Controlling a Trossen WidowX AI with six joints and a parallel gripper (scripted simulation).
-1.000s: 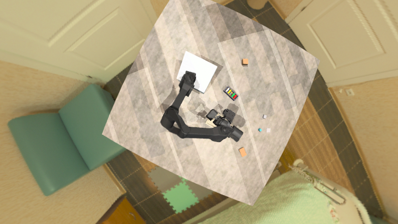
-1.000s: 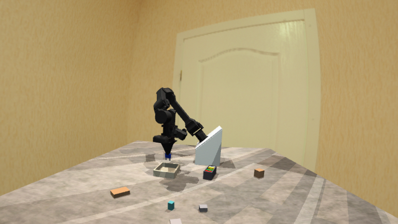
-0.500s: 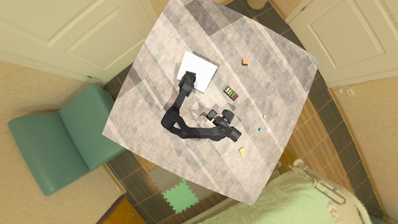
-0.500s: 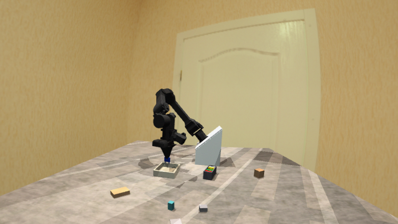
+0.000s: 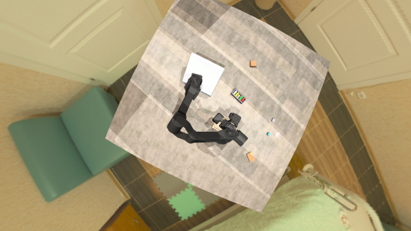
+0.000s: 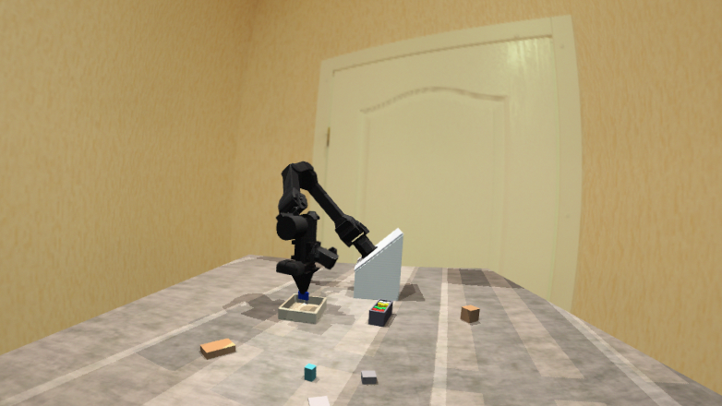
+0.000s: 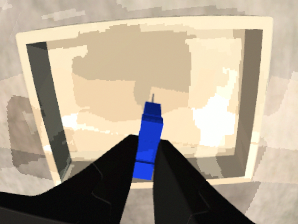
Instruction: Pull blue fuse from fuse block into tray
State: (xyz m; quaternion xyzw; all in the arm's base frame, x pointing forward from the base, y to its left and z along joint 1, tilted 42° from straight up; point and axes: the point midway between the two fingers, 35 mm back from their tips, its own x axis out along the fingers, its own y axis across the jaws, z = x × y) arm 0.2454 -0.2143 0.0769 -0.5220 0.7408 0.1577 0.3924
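My gripper tip is 2 cm above the blue fuse. Also, from my gripper tip: pale tray (5 cm below); grey cube (32 cm ahead, 14 cm to the left, 5 cm below); orange flat block (25 cm ahead, 15 cm to the right, 5 cm below).
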